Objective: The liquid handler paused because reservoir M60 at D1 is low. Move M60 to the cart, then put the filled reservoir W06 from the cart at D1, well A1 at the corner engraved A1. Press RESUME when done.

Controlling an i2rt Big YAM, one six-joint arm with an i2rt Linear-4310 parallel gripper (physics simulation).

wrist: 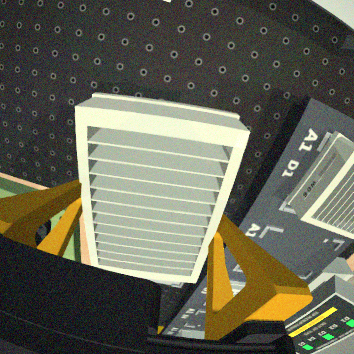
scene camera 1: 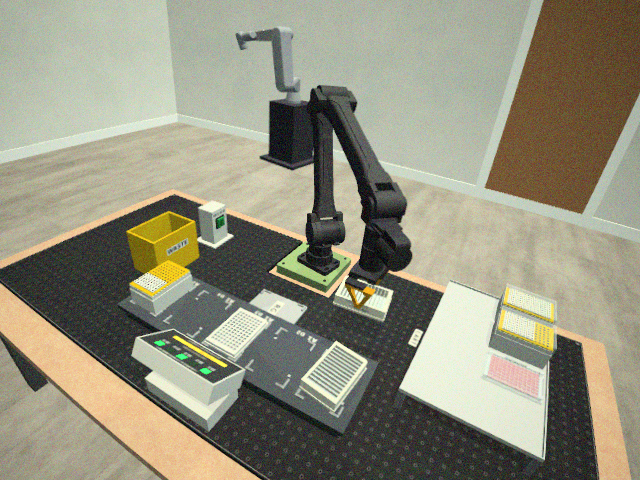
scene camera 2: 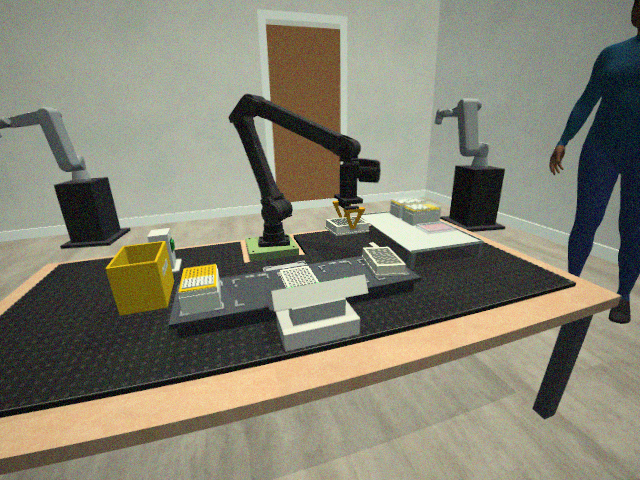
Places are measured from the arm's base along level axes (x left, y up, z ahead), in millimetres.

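Where they show: gripper, fingertip midpoint: (wrist: 152, 201) (scene camera 1: 364, 297) (scene camera 2: 347, 225); arm's base at its link origin: (scene camera 1: 318, 263) (scene camera 2: 274, 242).
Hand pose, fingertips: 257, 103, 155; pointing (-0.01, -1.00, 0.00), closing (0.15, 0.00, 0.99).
Observation:
Each offset is from my fingertips to the centre of the thing, as dx, dy, dz. "spot": to the spot under its first point. Level surfaces: height alone.
My gripper (scene camera 1: 369, 294) (scene camera 2: 347, 222) (wrist: 152, 201) is shut across a white slatted reservoir, M60 {-2, +0, +0} (scene camera 1: 379, 304) (scene camera 2: 336, 226) (wrist: 155, 150), and holds it level above the black mat, between the arm's base and the cart. Its label does not show. The other reservoir, W06 {+59, -50, +196} (scene camera 1: 336, 373) (scene camera 2: 383, 258) (wrist: 340, 215), sits at D1 on the right end of the dark deck {dy -71} (scene camera 1: 273, 374) (scene camera 2: 248, 298) (wrist: 260, 200); its side label shows in the wrist view. Its engraved A1 corner cannot be made out. The white cart {+292, -86, -107} (scene camera 1: 444, 361) (scene camera 2: 400, 232) stands right of the gripper.
Two yellow-topped tip boxes {+340, -1, -276} (scene camera 1: 529, 302) {+353, -1, -168} (scene camera 1: 524, 335) and a pink plate {+366, -52, -61} (scene camera 1: 515, 375) stand along the cart's far side. A grey nest {-215, -112, +88} (scene camera 1: 289, 308), yellow waste bin {-617, -51, +169} (scene camera 1: 142, 250), white box with green button {spot: -593, -37, -30} (scene camera 1: 220, 222) and slanted console {spot: -128, +8, +427} (scene camera 1: 180, 374) stand left of the gripper.

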